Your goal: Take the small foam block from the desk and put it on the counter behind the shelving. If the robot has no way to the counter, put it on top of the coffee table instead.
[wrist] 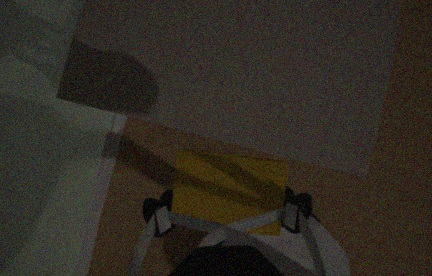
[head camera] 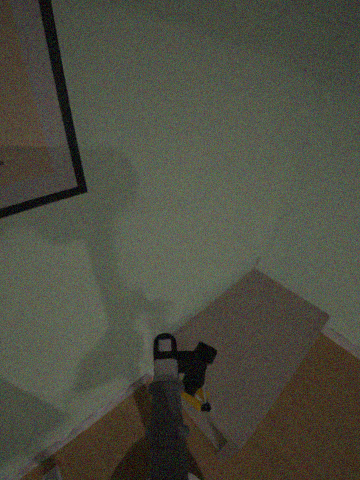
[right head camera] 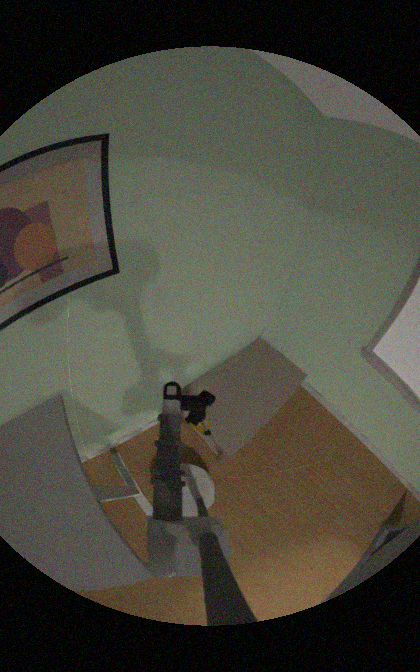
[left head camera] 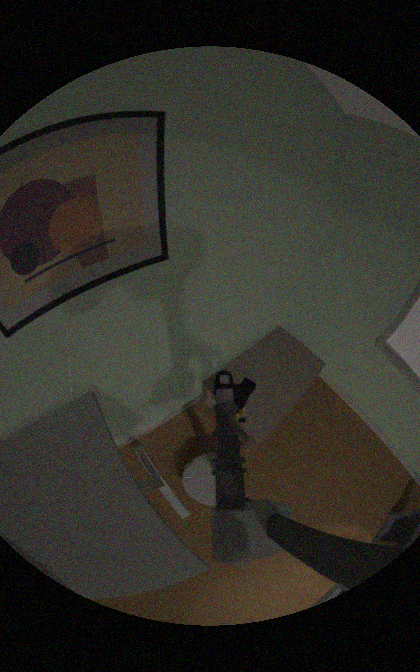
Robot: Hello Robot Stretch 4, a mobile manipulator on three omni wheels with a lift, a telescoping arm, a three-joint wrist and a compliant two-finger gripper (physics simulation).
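Frame: origin at the robot's base, x left, y back, z up, level; metres.
Seen in the pictures: gripper, fingertip midpoint: (wrist: 226, 203) (head camera: 190, 399).
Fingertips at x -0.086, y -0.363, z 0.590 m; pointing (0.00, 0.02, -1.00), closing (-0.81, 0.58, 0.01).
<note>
A point is followed by its place in that frame.
My gripper (wrist: 226, 203) @(x -0.086, y -0.363, z 0.590 m) (head camera: 201, 401) is shut on the yellow foam block (wrist: 227, 175) @(x -0.107, y -0.388, z 0.633 m) (head camera: 192, 400) @(x -0.088, y -0.348, z 0.633 m) (left head camera: 239, 415) (right head camera: 202, 426). The block spans the gap between the two dark fingertips and is held up in the air. The coffee table (head camera: 270, 350) @(x -0.532, y -0.599, z 0.423 m) (left head camera: 290, 385) (right head camera: 255, 390) (wrist: 280, 75) @(x -0.261, y -0.440, z 0.423 m) has a flat grey-brown top and stands against the wall. In the wrist view the block appears just beside the table's near end, against the wooden floor. In the head view it overlaps that end. The desk (left head camera: 75, 510) (right head camera: 40, 505) is at the lower left. The counter does not show.
A wall runs along the left of the coffee table, with a framed picture (head camera: 65, 102) @(x 0.185, y -0.603, z 1.484 m) (left head camera: 161, 190) (right head camera: 106, 210) above. A grey frame, perhaps the shelving (left head camera: 400, 527) (right head camera: 362, 560), shows at the lower right. The arm (head camera: 167, 430) @(x 0.001, y -0.192, z 1.017 m) reaches forward beside the desk.
</note>
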